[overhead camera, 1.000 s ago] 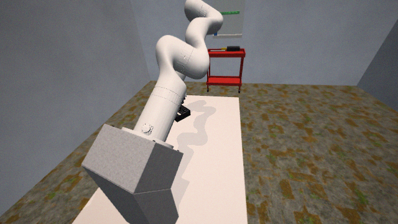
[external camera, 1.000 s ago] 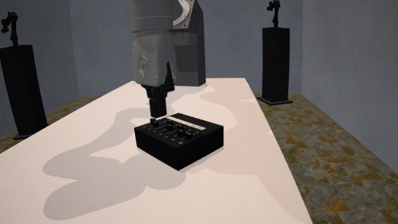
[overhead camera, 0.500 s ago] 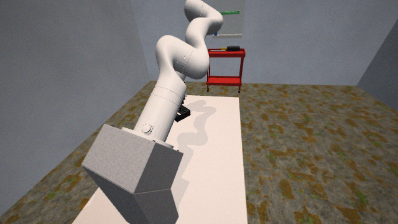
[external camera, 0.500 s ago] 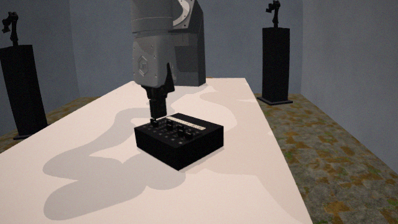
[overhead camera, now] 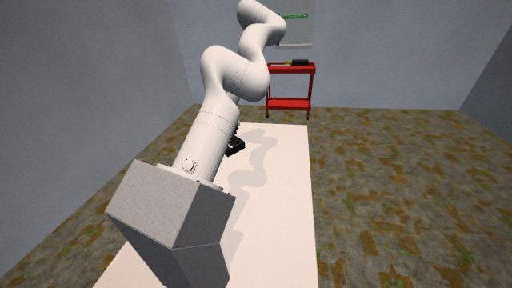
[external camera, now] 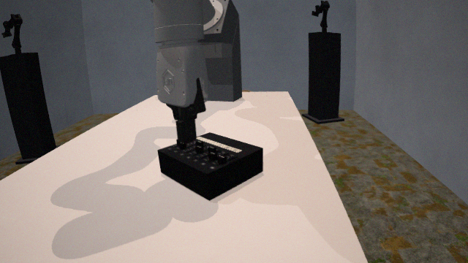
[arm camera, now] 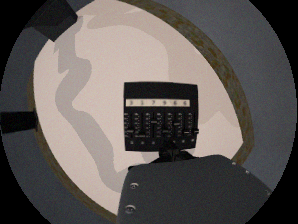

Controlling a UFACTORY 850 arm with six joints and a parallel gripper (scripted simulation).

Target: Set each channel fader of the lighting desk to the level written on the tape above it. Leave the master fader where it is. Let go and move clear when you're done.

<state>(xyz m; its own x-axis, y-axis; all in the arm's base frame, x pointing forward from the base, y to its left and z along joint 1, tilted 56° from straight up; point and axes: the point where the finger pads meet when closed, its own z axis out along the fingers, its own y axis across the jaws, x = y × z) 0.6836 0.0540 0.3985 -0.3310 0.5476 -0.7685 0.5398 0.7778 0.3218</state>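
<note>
Right now the fader cap is 7 cm behind my hand, 4 cm below it and 1 cm to the right of it.
</note>
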